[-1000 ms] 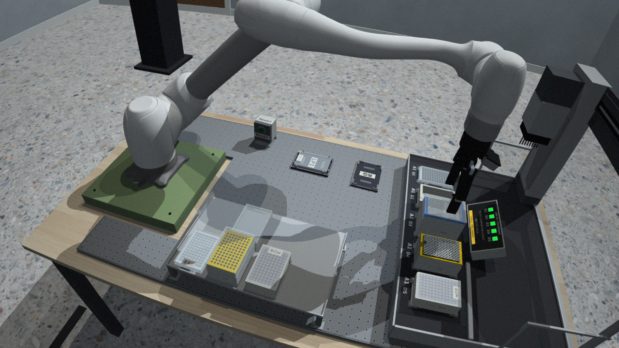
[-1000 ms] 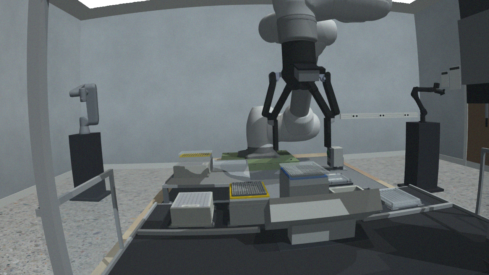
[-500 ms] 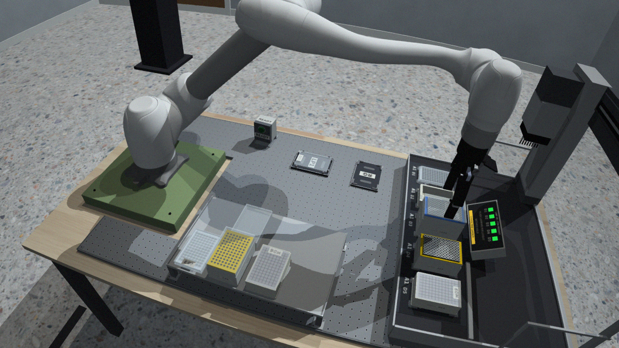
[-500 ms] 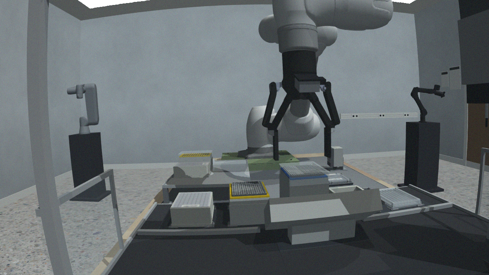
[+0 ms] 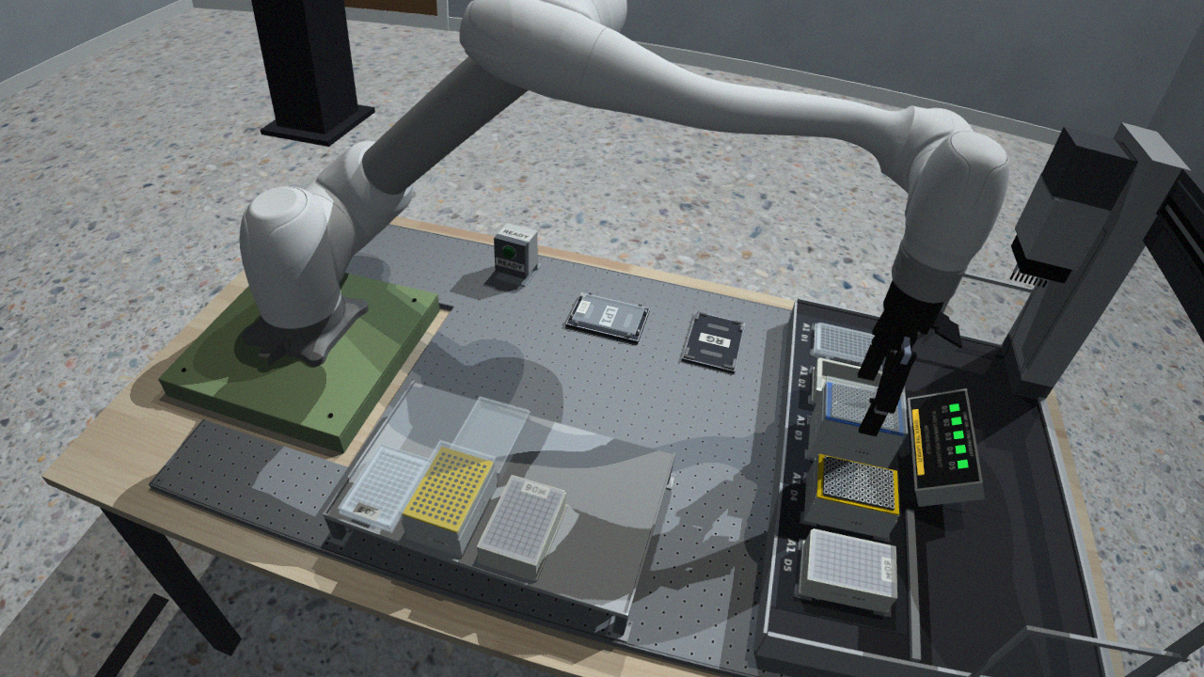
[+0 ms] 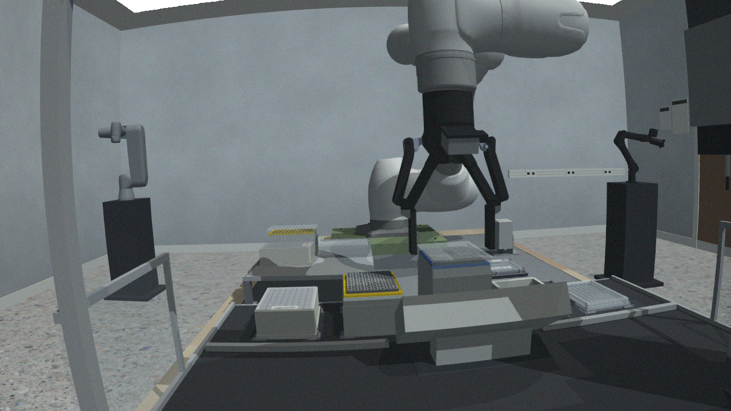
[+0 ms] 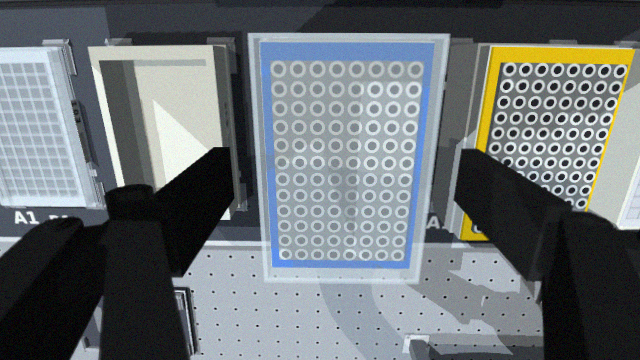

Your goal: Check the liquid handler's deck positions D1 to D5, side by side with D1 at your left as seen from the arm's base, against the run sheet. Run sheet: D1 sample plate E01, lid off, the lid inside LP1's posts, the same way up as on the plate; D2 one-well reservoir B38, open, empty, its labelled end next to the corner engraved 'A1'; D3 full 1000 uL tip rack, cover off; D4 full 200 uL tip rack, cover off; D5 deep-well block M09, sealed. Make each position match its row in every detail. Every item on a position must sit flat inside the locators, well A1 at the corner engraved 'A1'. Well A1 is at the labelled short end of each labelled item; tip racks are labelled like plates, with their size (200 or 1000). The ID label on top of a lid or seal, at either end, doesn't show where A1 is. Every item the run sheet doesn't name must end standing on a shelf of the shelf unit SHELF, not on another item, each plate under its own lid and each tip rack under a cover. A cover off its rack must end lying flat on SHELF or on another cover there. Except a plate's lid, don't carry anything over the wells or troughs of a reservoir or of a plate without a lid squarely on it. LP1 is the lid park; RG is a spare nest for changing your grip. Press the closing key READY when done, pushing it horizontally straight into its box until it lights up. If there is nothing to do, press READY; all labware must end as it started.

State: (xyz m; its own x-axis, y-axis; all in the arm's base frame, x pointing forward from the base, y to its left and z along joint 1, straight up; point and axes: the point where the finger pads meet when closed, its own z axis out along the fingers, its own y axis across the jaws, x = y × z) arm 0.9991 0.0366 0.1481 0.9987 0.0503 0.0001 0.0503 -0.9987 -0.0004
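Right now my hand is 10 mm past the blue-rimmed tip rack, 10 mm to the left of it and 50 mm above it. From my hand the other things lie so: cream reservoir 10 mm behind, 120 mm to the left, 110 mm below; clear sample plate 10 mm behind, 250 mm to the left, 120 mm below; yellow-rimmed tip rack 130 mm to the right, 80 mm below.
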